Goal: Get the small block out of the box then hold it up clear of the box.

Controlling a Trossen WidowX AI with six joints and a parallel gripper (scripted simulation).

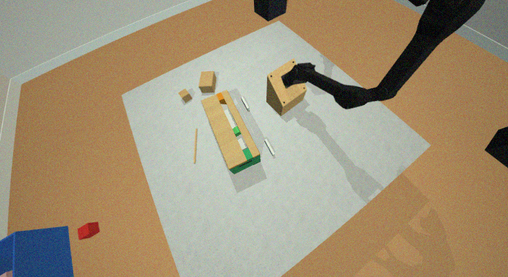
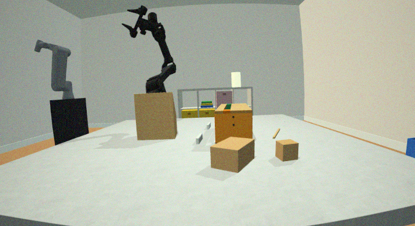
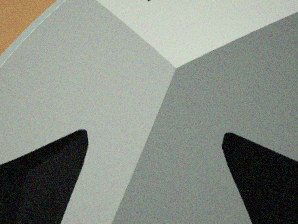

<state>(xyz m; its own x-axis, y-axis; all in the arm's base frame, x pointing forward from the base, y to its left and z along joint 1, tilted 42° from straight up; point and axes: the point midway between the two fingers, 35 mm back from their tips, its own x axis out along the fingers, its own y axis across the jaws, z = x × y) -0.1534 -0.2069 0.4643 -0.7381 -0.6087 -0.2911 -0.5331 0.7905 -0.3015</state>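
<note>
My gripper tip is now 540 mm short of the green block, 90 mm to the left of it and 560 mm above it. From my gripper tip the other things lie so: thin stick: 750 mm ahead, 200 mm to the right, 640 mm below.
</note>
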